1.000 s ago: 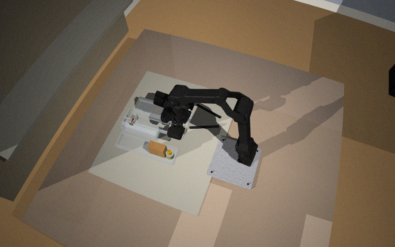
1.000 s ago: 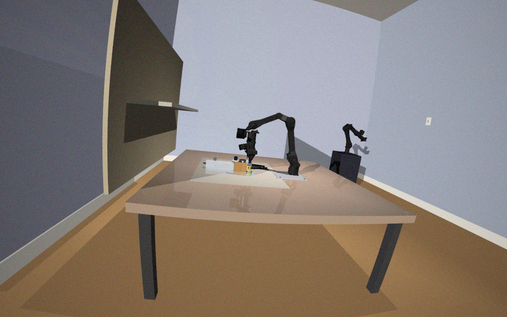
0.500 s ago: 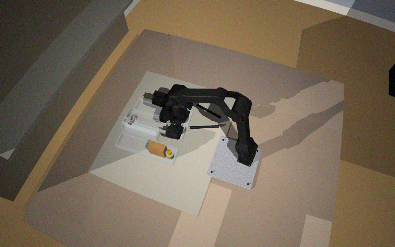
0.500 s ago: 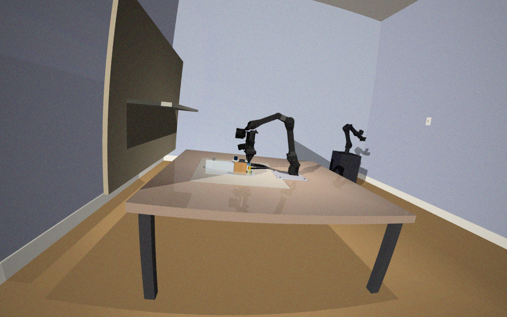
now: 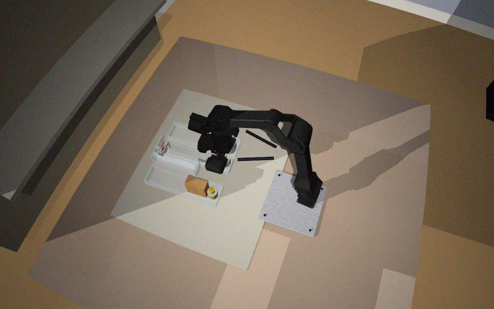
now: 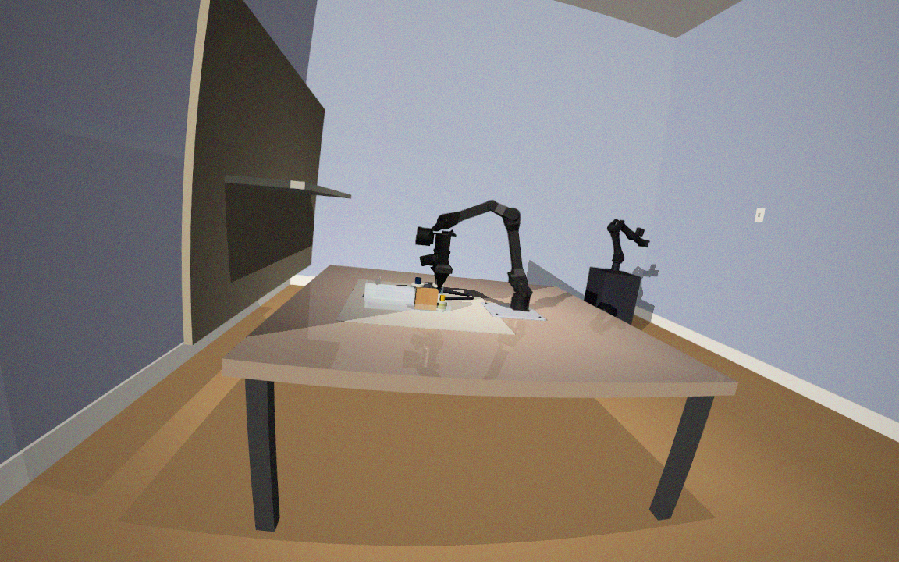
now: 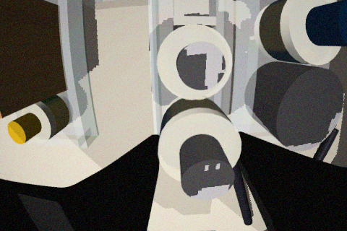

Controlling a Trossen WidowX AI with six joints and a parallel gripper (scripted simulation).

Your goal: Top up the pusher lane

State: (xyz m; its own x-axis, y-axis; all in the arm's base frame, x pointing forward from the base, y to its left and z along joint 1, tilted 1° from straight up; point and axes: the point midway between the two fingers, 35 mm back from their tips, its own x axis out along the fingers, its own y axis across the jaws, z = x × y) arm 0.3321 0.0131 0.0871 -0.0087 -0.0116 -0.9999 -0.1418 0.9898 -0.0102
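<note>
The brown box is 40 mm ahead of my gripper tip, 130 mm to the left of it and 20 mm below it.
</note>
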